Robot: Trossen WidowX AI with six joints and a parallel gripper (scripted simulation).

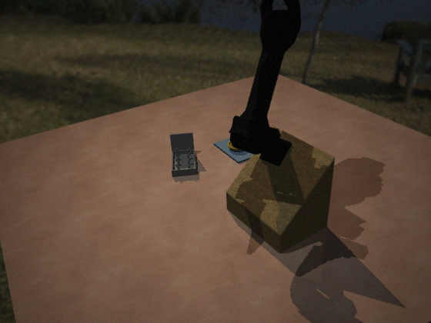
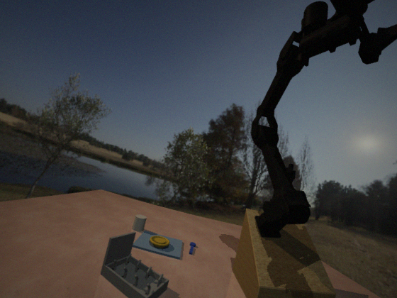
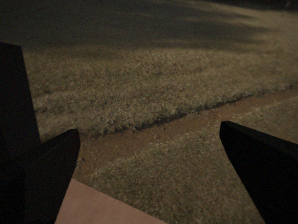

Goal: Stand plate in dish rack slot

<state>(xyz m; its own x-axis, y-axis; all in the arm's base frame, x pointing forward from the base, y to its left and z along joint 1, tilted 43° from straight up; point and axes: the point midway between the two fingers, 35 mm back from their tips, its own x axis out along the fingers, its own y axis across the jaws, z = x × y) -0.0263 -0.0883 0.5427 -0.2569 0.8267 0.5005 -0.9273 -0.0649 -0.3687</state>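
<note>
Right now my gripper tip is 280 mm short of the yellow plate, 460 mm to the left of it and 600 mm above it. Also, from my gripper tip: blue spoon 160 mm ahead, 490 mm to the right, 610 mm below; then grey dish rack 330 mm ahead, 270 mm to the right, 590 mm below; then pale cup 370 mm ahead, 560 mm to the right, 590 mm below.
</note>
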